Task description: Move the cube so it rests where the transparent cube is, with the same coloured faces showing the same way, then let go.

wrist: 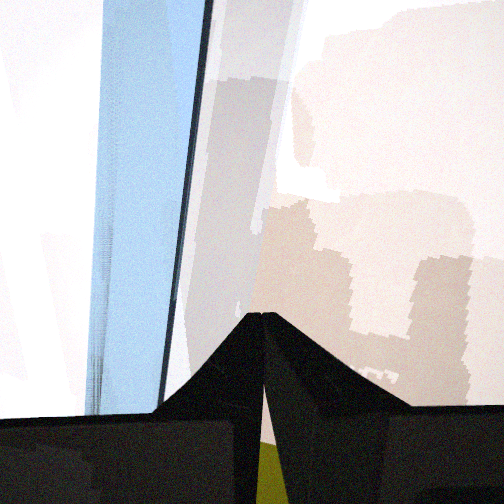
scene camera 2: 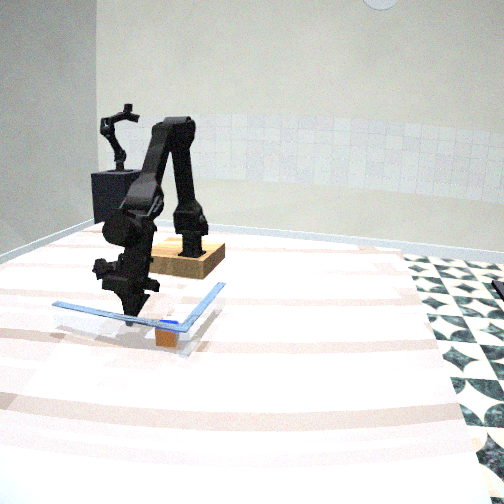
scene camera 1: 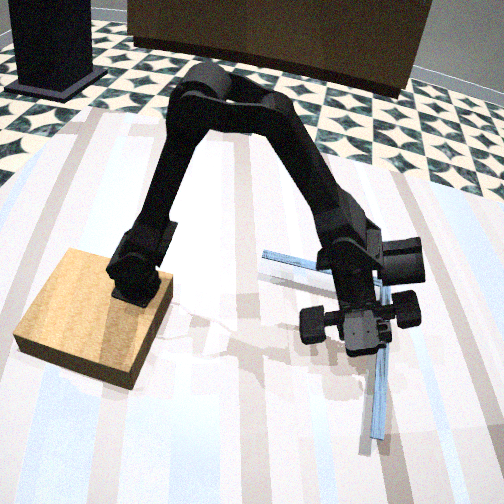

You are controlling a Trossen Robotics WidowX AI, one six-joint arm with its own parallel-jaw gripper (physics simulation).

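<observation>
My gripper (scene camera 1: 362, 340) hangs low over the table, just inside the corner of a thin blue L-shaped bar (scene camera 1: 378, 385). In the wrist view its two fingers (wrist: 262, 345) meet at the tips, with nothing visibly held and a sliver of yellow-green (wrist: 266, 478) behind them. In scene camera 2 a small cube (scene camera 2: 167, 332) with an orange side and a blue top edge sits on the table right beside the gripper (scene camera 2: 136, 312), by the bar's corner. I cannot make out the transparent cube in any view.
The arm's base stands on a wooden block (scene camera 1: 93, 315) at the left. The blue bar (scene camera 2: 140, 315) lies flat around the gripper. A dark pedestal (scene camera 1: 52, 45) and a brown cabinet (scene camera 1: 280, 35) stand beyond the table.
</observation>
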